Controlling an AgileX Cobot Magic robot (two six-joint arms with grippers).
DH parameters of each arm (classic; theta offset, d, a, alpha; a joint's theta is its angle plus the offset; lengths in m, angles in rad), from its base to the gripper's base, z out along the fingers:
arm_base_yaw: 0 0.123 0 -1.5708
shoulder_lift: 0.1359 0 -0.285 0
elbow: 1.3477 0 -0.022 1.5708
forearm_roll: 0 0.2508 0 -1.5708
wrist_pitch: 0 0 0.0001 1.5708
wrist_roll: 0 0.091 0 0
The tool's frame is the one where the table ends.
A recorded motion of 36 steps. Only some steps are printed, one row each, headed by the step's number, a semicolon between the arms.
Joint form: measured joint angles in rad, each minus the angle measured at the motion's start. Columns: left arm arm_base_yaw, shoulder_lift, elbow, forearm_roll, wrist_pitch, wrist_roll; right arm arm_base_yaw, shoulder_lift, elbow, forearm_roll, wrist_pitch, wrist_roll.
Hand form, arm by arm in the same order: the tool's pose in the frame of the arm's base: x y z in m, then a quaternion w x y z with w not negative. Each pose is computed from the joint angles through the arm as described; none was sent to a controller.
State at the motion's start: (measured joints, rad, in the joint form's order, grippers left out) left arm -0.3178 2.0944 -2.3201 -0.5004 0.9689 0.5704; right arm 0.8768 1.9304 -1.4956 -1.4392 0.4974 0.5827
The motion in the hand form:
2: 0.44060 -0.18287 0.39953 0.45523 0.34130 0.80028 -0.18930; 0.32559 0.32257 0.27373 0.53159 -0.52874 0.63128 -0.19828
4: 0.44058 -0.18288 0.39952 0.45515 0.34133 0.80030 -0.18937; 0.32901 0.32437 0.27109 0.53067 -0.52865 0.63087 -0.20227
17: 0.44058 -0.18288 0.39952 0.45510 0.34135 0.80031 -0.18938; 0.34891 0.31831 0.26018 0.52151 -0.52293 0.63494 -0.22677
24: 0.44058 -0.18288 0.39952 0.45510 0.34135 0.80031 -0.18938; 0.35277 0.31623 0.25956 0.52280 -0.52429 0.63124 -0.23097
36: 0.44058 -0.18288 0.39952 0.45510 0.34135 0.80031 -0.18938; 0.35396 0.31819 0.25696 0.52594 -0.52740 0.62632 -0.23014
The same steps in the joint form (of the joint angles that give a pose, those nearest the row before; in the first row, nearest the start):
2: 0.0000 0.0000 0.0000 -0.0002 0.0002 0.0000; -0.0011 0.0179 -0.0164 -0.0068 0.0039 0.0001
4: 0.0000 0.0000 0.0001 -0.0004 0.0004 0.0000; -0.0035 0.0340 -0.0305 -0.0125 0.0079 0.0001
17: 0.0000 0.0000 -0.0001 -0.0003 0.0005 0.0000; -0.0417 0.0831 -0.0643 -0.0404 0.0217 0.0002
24: 0.0000 0.0000 -0.0001 -0.0003 0.0005 0.0000; -0.0518 0.0877 -0.0669 -0.0599 0.0145 0.0053
36: 0.0000 0.0000 -0.0001 -0.0003 0.0005 0.0000; -0.0523 0.0967 -0.0688 -0.0882 0.0049 0.0265

